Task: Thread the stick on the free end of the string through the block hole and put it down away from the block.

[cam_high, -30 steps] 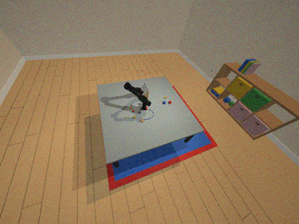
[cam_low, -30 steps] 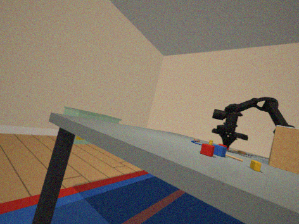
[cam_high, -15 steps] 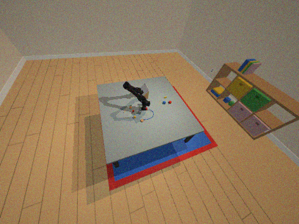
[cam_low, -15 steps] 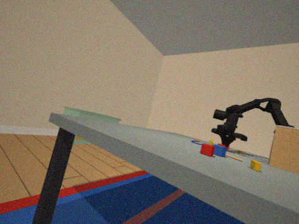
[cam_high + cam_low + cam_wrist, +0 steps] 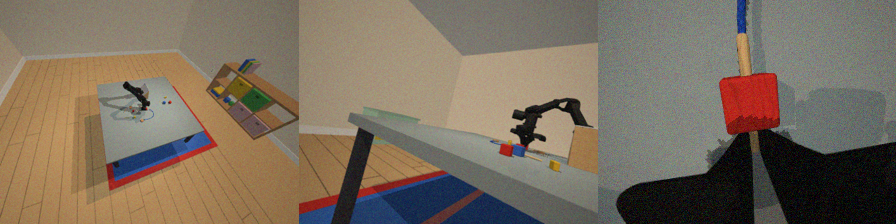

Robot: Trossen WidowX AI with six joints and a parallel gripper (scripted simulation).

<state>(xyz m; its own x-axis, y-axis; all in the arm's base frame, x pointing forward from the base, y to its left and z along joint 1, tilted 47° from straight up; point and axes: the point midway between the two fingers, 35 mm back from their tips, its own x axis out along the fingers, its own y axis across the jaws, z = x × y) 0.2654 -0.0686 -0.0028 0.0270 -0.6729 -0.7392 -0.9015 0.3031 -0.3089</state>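
Right now the red cube is 2 cm to the left of my gripper tip, 1 cm ahead of it and 1 cm above it. From my gripper tip the other things lie so: yellow block 42 cm to the left, 14 cm behind; round button 18 cm ahead, 9 cm to the right; blue cube 35 cm to the left, 3 cm behind, 1 cm above.
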